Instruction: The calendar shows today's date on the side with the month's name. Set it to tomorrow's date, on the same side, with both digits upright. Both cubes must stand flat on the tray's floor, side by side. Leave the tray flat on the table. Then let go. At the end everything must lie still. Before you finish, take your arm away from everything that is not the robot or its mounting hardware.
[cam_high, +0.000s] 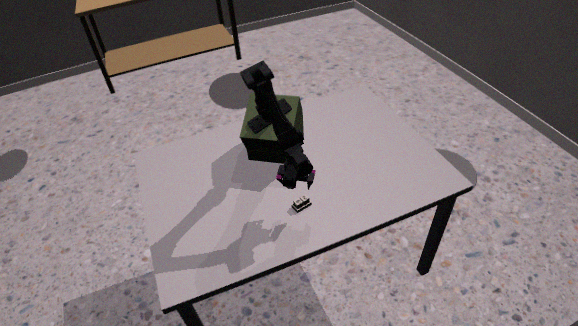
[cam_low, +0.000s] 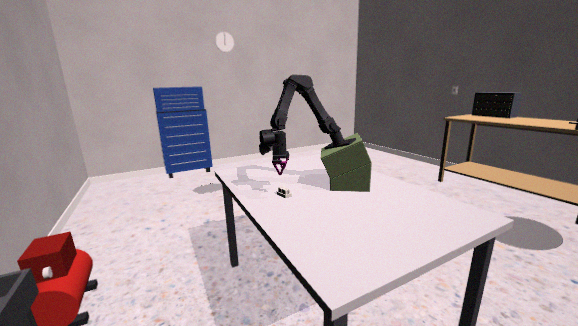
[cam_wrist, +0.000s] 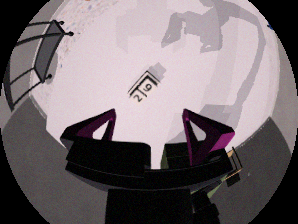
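My gripper is now 11 cm above the white cube. Also, from my hand: calendar tray: 2 cm to the left, 12 cm below.
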